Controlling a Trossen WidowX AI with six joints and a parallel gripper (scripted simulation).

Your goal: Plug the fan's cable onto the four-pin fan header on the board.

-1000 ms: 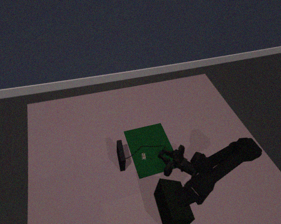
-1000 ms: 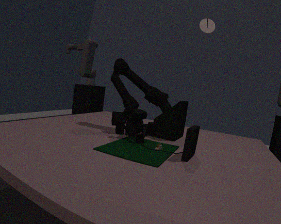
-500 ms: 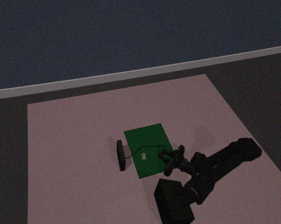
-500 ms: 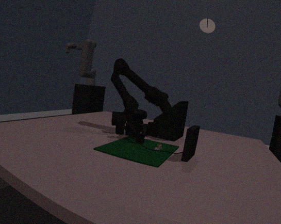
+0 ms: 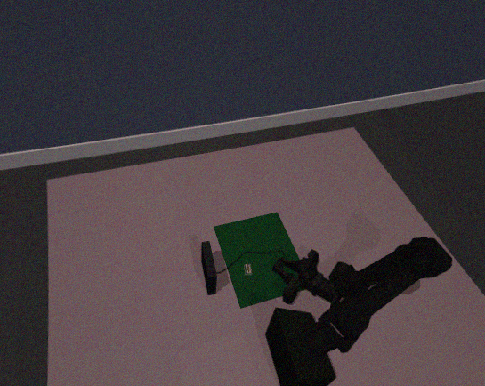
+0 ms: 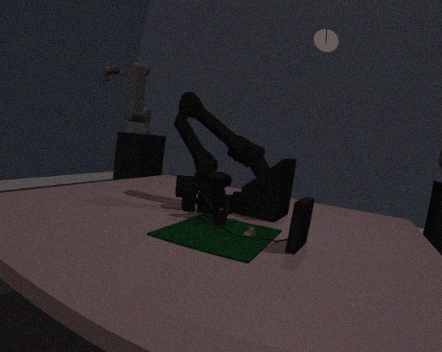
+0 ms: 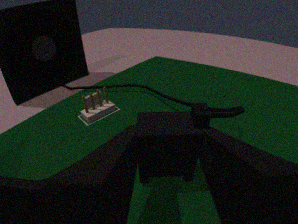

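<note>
Now: the black plug 10 mm below my gripper tip. Round my gripper tip: black fan 20 mm ahead, 210 mm to the left, 20 mm above; pale four-pin header 20 mm ahead, 90 mm to the left, 40 mm below; green board 60 mm ahead, 30 mm to the left, 50 mm below.
</note>
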